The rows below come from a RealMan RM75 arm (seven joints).
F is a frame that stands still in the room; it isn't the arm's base.
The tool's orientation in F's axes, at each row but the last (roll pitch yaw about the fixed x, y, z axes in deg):
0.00 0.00 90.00
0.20 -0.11 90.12
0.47 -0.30 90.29
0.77 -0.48 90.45
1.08 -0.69 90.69
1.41 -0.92 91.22
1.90 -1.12 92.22
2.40 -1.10 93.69
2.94 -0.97 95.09
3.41 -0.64 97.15
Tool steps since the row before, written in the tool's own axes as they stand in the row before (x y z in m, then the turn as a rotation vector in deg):
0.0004 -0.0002 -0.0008 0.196 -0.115 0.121
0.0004 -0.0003 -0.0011 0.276 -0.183 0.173
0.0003 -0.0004 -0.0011 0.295 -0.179 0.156
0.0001 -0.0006 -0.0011 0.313 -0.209 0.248
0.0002 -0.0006 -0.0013 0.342 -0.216 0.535
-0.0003 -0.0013 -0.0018 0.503 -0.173 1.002
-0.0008 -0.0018 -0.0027 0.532 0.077 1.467
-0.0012 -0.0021 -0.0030 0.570 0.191 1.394
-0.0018 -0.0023 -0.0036 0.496 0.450 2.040
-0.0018 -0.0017 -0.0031 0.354 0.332 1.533
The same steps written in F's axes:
0.0002 0.0004 -0.0008 0.115 0.196 0.121
0.0003 0.0004 -0.0011 0.183 0.276 0.173
0.0004 0.0003 -0.0011 0.179 0.295 0.156
0.0006 0.0001 -0.0011 0.210 0.313 0.248
0.0006 0.0002 -0.0013 0.222 0.338 0.535
0.0013 -0.0002 -0.0018 0.187 0.491 1.005
0.0017 -0.0007 -0.0028 -0.048 0.502 1.479
0.0020 -0.0010 -0.0031 -0.167 0.533 1.411
0.0023 -0.0015 -0.0037 -0.384 0.429 2.068
0.0017 -0.0016 -0.0032 -0.280 0.304 1.554

